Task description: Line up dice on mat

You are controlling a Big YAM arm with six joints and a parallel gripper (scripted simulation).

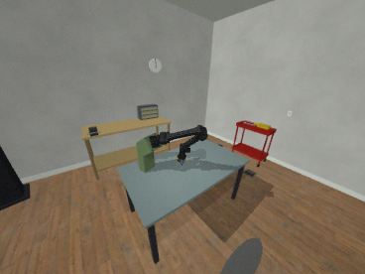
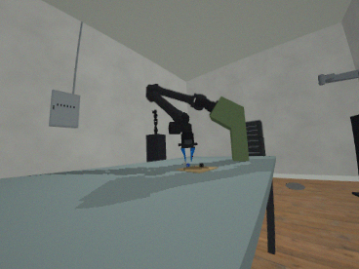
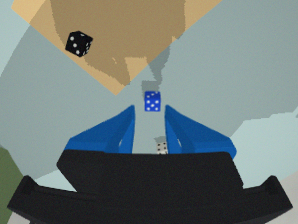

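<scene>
Now: the blue die 3 cm below my hand. Also, from my hand: black die 3 cm ahead, 8 cm to the left, 2 cm below; white die 6 cm behind, 5 cm to the right, 3 cm below; tan mat 8 cm ahead, 7 cm to the left, 3 cm below.
</scene>
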